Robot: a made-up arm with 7 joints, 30 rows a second.
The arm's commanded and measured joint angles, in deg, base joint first. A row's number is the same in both.
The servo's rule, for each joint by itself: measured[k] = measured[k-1] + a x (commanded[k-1-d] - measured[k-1]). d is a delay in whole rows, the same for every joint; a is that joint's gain. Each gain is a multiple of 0.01, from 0.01 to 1. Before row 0 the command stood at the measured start. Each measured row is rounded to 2 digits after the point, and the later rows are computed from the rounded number. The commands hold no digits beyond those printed.
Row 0, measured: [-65.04 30.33 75.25 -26.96 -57.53 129.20 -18.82]
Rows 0 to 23, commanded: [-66.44 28.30 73.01 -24.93 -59.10 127.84 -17.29]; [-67.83 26.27 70.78 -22.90 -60.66 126.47 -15.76]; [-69.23 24.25 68.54 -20.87 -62.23 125.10 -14.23]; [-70.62 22.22 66.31 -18.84 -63.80 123.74 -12.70]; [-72.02 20.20 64.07 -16.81 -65.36 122.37 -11.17]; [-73.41 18.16 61.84 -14.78 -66.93 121.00 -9.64]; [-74.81 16.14 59.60 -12.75 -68.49 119.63 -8.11]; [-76.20 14.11 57.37 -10.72 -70.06 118.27 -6.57]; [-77.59 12.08 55.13 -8.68 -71.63 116.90 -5.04]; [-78.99 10.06 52.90 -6.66 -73.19 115.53 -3.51]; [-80.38 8.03 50.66 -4.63 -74.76 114.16 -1.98]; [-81.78 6.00 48.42 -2.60 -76.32 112.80 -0.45]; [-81.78 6.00 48.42 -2.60 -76.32 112.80 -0.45]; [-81.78 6.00 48.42 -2.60 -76.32 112.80 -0.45]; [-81.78 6.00 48.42 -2.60 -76.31 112.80 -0.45]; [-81.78 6.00 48.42 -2.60 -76.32 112.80 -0.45]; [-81.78 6.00 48.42 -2.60 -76.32 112.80 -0.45]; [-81.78 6.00 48.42 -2.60 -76.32 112.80 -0.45]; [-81.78 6.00 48.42 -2.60 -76.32 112.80 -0.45]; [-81.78 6.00 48.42 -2.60 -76.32 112.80 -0.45]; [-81.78 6.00 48.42 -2.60 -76.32 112.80 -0.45]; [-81.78 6.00 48.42 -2.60 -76.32 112.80 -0.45]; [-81.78 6.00 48.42 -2.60 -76.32 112.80 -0.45]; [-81.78 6.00 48.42 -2.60 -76.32 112.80 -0.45]
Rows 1 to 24, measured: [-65.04 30.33 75.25 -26.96 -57.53 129.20 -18.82]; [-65.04 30.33 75.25 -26.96 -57.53 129.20 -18.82]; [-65.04 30.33 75.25 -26.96 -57.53 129.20 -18.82]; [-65.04 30.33 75.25 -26.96 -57.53 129.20 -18.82]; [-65.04 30.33 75.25 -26.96 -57.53 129.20 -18.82]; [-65.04 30.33 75.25 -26.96 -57.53 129.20 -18.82]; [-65.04 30.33 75.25 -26.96 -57.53 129.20 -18.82]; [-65.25 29.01 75.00 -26.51 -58.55 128.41 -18.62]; [-65.64 27.23 74.54 -25.72 -59.92 127.28 -18.25]; [-66.18 25.29 73.88 -24.65 -61.42 126.02 -17.73]; [-66.85 23.29 73.05 -23.37 -62.97 124.70 -17.08]; [-67.63 21.28 72.06 -21.93 -64.52 123.35 -16.31]; [-68.50 19.25 70.94 -20.36 -66.09 121.99 -15.44]; [-69.45 17.23 69.69 -18.69 -67.65 120.62 -14.49]; [-70.46 15.20 68.33 -16.94 -69.22 119.26 -13.46]; [-71.53 13.17 66.88 -15.12 -70.79 117.89 -12.37]; [-72.65 11.15 65.34 -13.26 -72.35 116.52 -11.22]; [-73.81 9.12 63.73 -11.36 -73.92 115.15 -10.02]; [-75.01 7.09 62.05 -9.43 -75.48 113.79 -8.78]; [-76.03 6.38 60.55 -7.93 -76.03 113.22 -7.70]; [-76.89 6.13 59.22 -6.76 -76.22 112.98 -6.76]; [-77.62 6.05 58.03 -5.84 -76.28 112.88 -5.94]; [-78.24 6.02 56.97 -5.13 -76.31 112.83 -5.23]; [-78.77 6.01 56.03 -4.57 -76.32 112.81 -4.61]
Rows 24 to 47, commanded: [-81.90 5.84 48.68 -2.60 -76.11 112.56 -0.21]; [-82.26 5.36 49.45 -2.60 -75.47 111.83 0.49]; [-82.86 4.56 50.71 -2.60 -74.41 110.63 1.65]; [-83.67 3.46 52.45 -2.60 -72.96 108.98 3.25]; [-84.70 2.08 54.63 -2.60 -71.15 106.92 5.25]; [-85.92 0.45 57.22 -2.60 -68.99 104.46 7.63]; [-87.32 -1.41 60.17 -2.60 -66.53 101.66 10.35]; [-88.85 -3.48 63.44 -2.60 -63.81 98.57 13.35]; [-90.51 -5.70 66.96 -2.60 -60.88 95.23 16.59]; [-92.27 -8.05 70.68 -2.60 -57.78 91.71 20.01]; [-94.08 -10.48 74.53 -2.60 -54.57 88.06 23.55]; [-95.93 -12.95 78.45 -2.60 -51.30 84.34 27.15]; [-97.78 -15.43 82.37 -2.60 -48.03 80.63 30.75]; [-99.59 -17.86 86.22 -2.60 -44.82 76.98 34.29]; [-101.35 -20.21 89.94 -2.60 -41.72 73.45 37.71]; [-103.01 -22.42 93.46 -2.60 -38.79 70.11 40.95]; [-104.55 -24.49 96.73 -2.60 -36.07 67.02 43.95]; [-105.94 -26.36 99.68 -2.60 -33.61 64.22 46.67]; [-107.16 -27.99 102.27 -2.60 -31.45 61.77 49.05]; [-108.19 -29.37 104.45 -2.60 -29.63 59.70 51.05]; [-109.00 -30.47 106.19 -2.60 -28.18 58.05 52.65]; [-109.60 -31.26 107.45 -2.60 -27.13 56.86 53.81]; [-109.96 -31.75 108.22 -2.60 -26.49 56.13 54.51]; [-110.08 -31.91 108.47 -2.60 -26.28 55.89 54.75]
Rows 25 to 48, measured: [-79.22 6.00 55.19 -4.14 -76.32 112.80 -4.07]; [-79.60 6.00 54.45 -3.80 -76.32 112.80 -3.60]; [-79.93 6.00 53.79 -3.54 -76.32 112.80 -3.19]; [-80.21 6.00 53.20 -3.33 -76.32 112.80 -2.83]; [-80.45 6.00 52.67 -3.17 -76.32 112.80 -2.52]; [-80.65 6.00 52.20 -3.04 -76.32 112.80 -2.25]; [-80.82 6.00 51.78 -2.94 -76.32 112.80 -2.02]; [-80.98 5.90 51.44 -2.87 -76.18 112.66 -1.78]; [-81.17 5.55 51.22 -2.81 -75.72 112.18 -1.48]; [-81.42 4.91 51.16 -2.76 -74.87 111.28 -1.07]; [-81.76 3.97 51.30 -2.72 -73.63 109.95 -0.51]; [-82.20 2.74 51.67 -2.69 -72.02 108.19 0.24]; [-82.76 1.25 52.28 -2.67 -70.05 106.03 1.20]; [-83.44 -0.48 53.15 -2.65 -67.76 103.50 2.39]; [-84.25 -2.43 54.28 -2.64 -65.19 100.64 3.81]; [-85.19 -4.56 55.67 -2.63 -62.39 97.50 5.47]; [-86.25 -6.83 57.32 -2.62 -59.39 94.14 7.36]; [-87.42 -9.20 59.21 -2.62 -56.26 90.61 9.46]; [-88.70 -11.64 61.33 -2.62 -53.04 86.97 11.76]; [-90.06 -14.10 63.64 -2.62 -49.78 83.29 14.23]; [-91.49 -16.54 66.12 -2.62 -46.56 79.63 16.84]; [-92.97 -18.93 68.74 -2.62 -43.41 76.05 19.55]; [-94.48 -21.20 71.46 -2.62 -40.41 72.60 22.33]; [-95.99 -23.34 74.24 -2.62 -37.59 69.36 25.14]
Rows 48 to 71, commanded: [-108.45 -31.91 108.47 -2.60 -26.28 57.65 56.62]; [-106.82 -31.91 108.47 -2.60 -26.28 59.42 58.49]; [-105.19 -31.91 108.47 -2.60 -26.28 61.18 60.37]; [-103.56 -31.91 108.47 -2.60 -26.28 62.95 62.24]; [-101.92 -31.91 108.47 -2.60 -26.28 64.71 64.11]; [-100.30 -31.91 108.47 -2.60 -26.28 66.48 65.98]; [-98.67 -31.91 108.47 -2.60 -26.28 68.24 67.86]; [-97.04 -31.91 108.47 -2.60 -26.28 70.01 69.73]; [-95.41 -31.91 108.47 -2.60 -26.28 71.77 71.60]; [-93.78 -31.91 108.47 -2.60 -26.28 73.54 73.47]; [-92.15 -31.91 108.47 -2.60 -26.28 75.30 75.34]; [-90.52 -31.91 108.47 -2.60 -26.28 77.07 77.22]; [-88.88 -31.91 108.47 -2.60 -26.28 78.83 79.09]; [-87.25 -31.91 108.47 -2.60 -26.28 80.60 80.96]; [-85.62 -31.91 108.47 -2.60 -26.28 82.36 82.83]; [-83.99 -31.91 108.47 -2.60 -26.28 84.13 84.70]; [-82.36 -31.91 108.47 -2.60 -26.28 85.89 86.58]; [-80.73 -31.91 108.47 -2.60 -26.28 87.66 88.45]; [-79.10 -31.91 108.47 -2.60 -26.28 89.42 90.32]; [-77.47 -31.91 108.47 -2.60 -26.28 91.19 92.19]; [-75.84 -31.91 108.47 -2.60 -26.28 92.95 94.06]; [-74.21 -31.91 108.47 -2.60 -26.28 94.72 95.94]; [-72.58 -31.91 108.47 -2.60 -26.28 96.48 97.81]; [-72.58 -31.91 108.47 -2.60 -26.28 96.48 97.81]
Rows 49 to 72, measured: [-97.48 -25.30 77.04 -2.62 -35.00 66.38 27.94]; [-98.93 -27.05 79.82 -2.62 -32.69 63.71 30.68]; [-100.32 -28.56 82.53 -2.62 -30.70 61.38 33.33]; [-101.62 -29.80 85.13 -2.62 -29.06 59.45 35.84]; [-102.82 -30.75 87.59 -2.62 -27.81 57.95 38.18]; [-103.89 -31.40 89.86 -2.62 -26.95 56.89 40.30]; [-104.82 -31.73 91.91 -2.62 -26.51 56.31 42.18]; [-105.36 -31.85 93.73 -2.62 -26.36 57.09 44.06]; [-105.58 -31.89 95.35 -2.62 -26.31 58.44 45.94]; [-105.52 -31.90 96.79 -2.62 -26.29 60.03 47.82]; [-105.23 -31.91 98.07 -2.62 -26.28 61.72 49.69]; [-104.73 -31.91 99.21 -2.62 -26.28 63.45 51.56]; [-104.07 -31.91 100.23 -2.62 -26.28 65.21 53.43]; [-103.26 -31.91 101.14 -2.62 -26.28 66.97 55.31]; [-102.33 -31.91 101.95 -2.62 -26.28 68.73 57.18]; [-101.29 -31.91 102.67 -2.62 -26.28 70.49 59.05]; [-100.16 -31.91 103.31 -2.62 -26.28 72.26 60.92]; [-98.96 -31.91 103.88 -2.62 -26.28 74.02 62.79]; [-97.69 -31.91 104.38 -2.62 -26.28 75.79 64.67]; [-96.37 -31.91 104.83 -2.62 -26.28 77.55 66.54]; [-95.00 -31.91 105.23 -2.62 -26.28 79.32 68.41]; [-93.59 -31.91 105.59 -2.62 -26.28 81.08 70.28]; [-92.15 -31.91 105.91 -2.62 -26.28 82.85 72.15]; [-90.68 -31.91 106.19 -2.62 -26.28 84.61 74.03]
